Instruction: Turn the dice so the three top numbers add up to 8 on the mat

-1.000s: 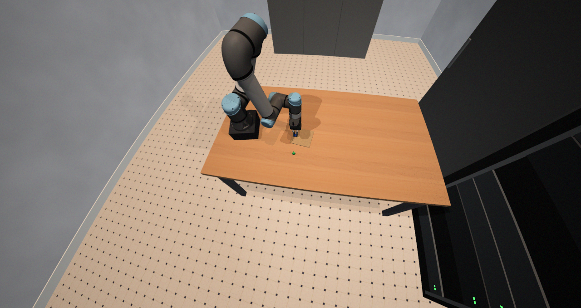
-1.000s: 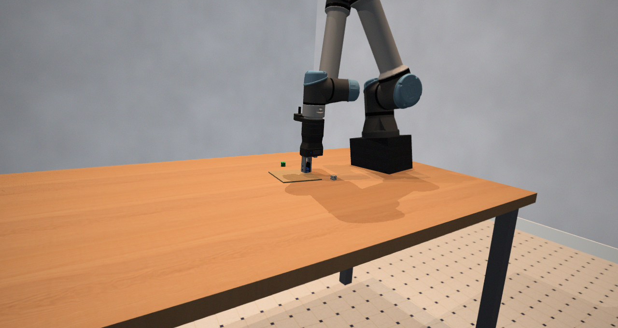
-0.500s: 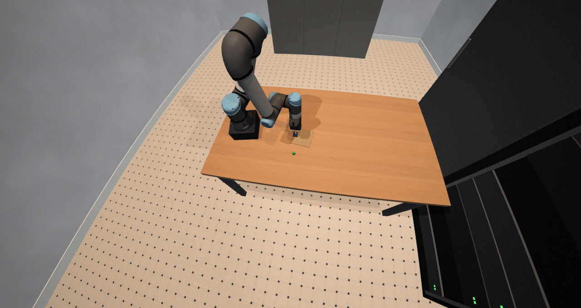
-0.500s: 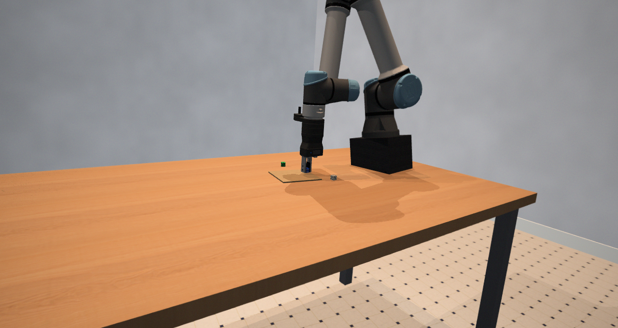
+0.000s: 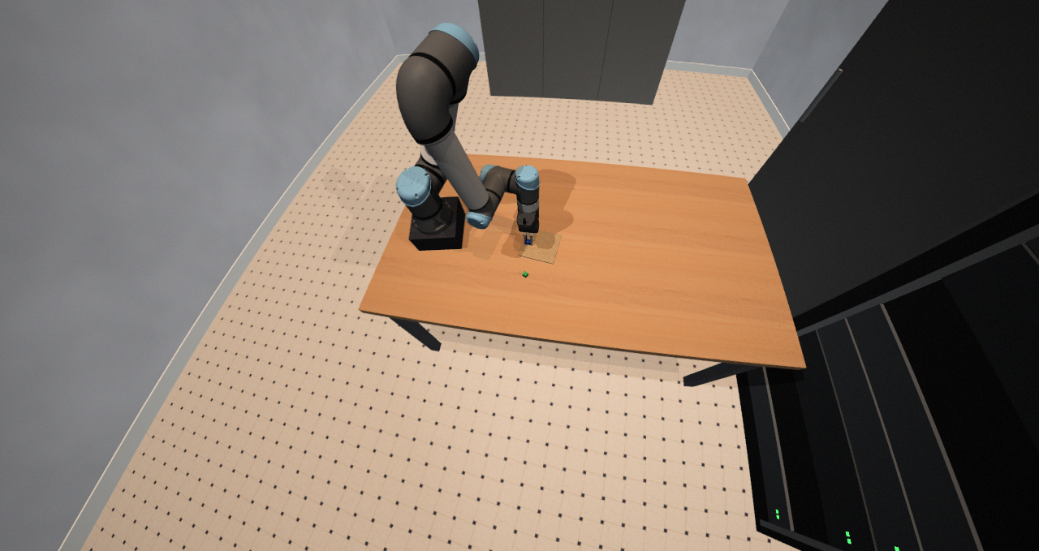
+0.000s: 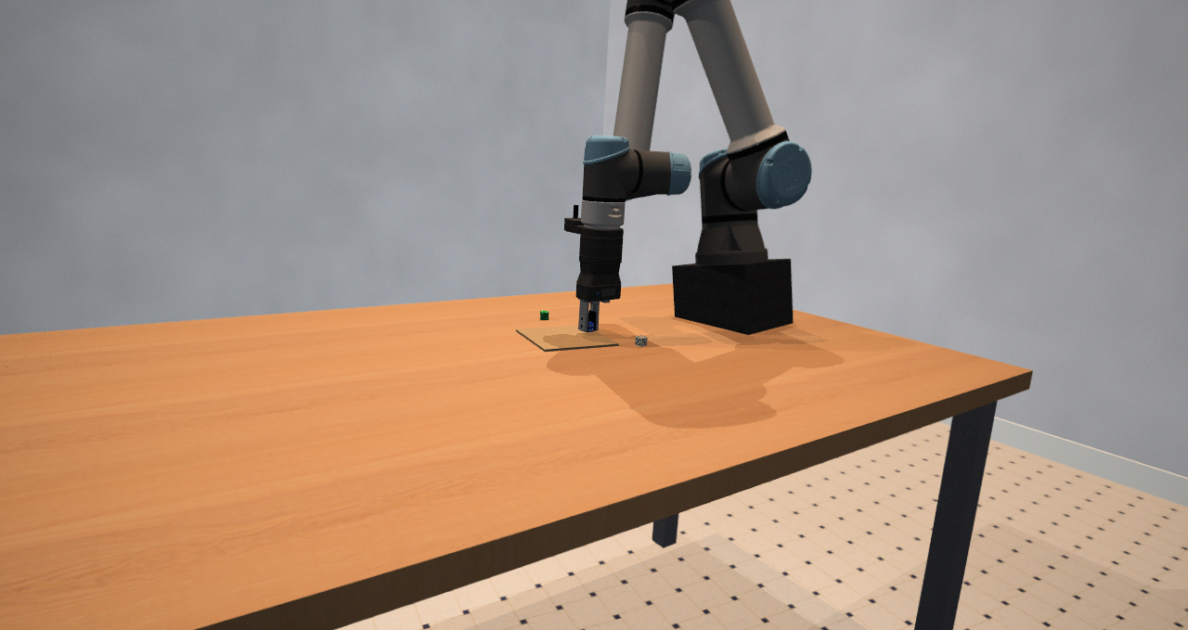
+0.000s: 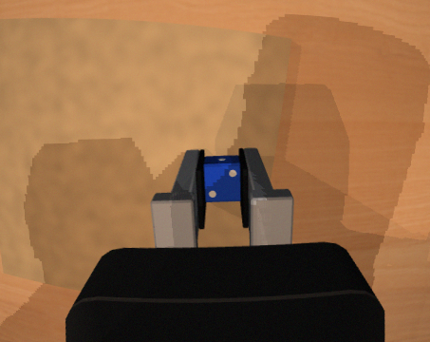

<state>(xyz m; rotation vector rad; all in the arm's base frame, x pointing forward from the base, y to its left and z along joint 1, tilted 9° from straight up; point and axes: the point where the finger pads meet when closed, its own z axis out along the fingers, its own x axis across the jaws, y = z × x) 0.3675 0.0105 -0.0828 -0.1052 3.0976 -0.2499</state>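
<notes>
Now: hand 10 mm above the blue die. The rest, counted from my hand: white die (60 mm behind, 90 mm to the left, 20 mm below); then green die (20 mm ahead, 140 mm to the right, 20 mm below); then mat (50 mm ahead, 30 mm below).
</notes>
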